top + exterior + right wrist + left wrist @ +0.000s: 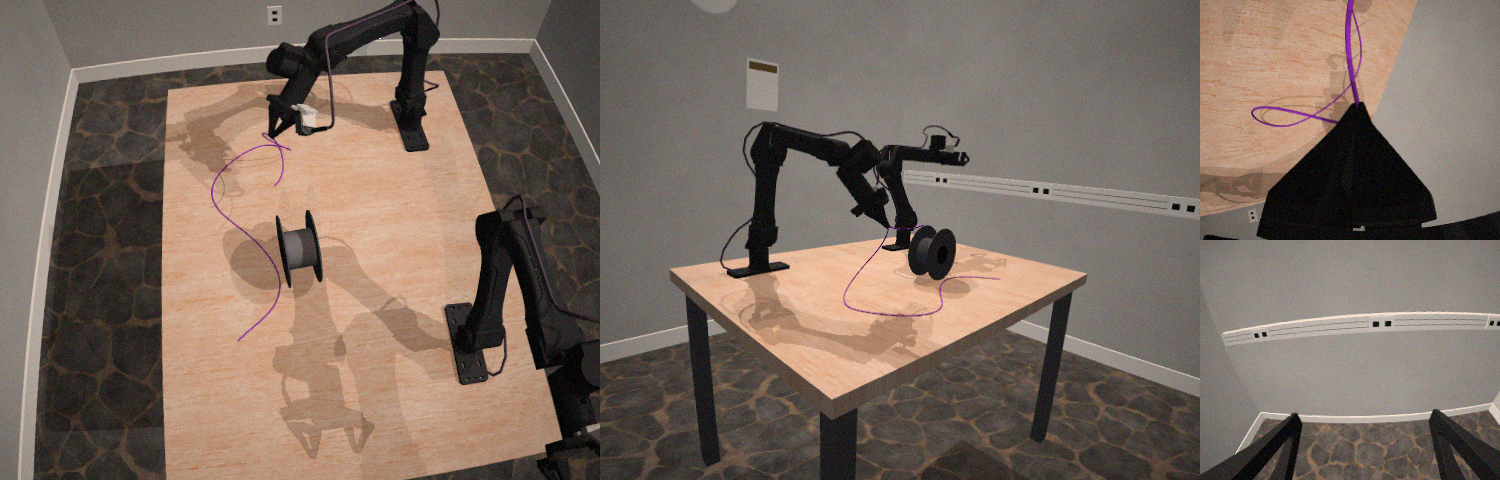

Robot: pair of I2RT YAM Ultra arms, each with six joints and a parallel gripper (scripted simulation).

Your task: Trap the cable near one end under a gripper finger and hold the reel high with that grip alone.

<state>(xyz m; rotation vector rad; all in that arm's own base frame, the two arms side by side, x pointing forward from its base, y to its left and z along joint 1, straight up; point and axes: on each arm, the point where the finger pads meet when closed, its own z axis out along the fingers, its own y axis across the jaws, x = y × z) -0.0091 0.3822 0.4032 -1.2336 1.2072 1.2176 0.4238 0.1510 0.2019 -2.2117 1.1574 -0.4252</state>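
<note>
Now: the black reel 38 cm ahead of my left hand, 63 cm to the right of it and 32 cm below it.
</note>
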